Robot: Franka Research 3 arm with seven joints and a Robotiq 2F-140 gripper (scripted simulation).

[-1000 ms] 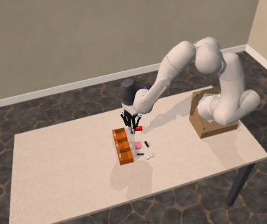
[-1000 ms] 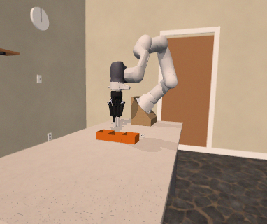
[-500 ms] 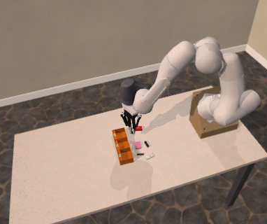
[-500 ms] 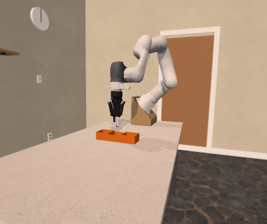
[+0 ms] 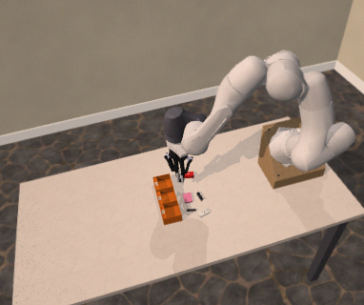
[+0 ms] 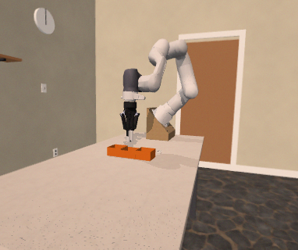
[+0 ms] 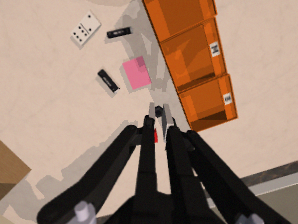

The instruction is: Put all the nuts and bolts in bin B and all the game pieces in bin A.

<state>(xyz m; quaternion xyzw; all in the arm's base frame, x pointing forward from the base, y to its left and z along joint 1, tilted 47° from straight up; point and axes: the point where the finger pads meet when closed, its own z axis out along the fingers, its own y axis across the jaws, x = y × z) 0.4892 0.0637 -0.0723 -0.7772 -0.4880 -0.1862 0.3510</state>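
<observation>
The black nut lies 30 mm below my hand. The rest, counted from my hand: pink square 90 mm below, 60 mm to the left, 20 mm behind; orange bin 80 mm ahead, 70 mm below, 50 mm to the left; red piece 90 mm below, 70 mm to the right, 60 mm behind.
</observation>
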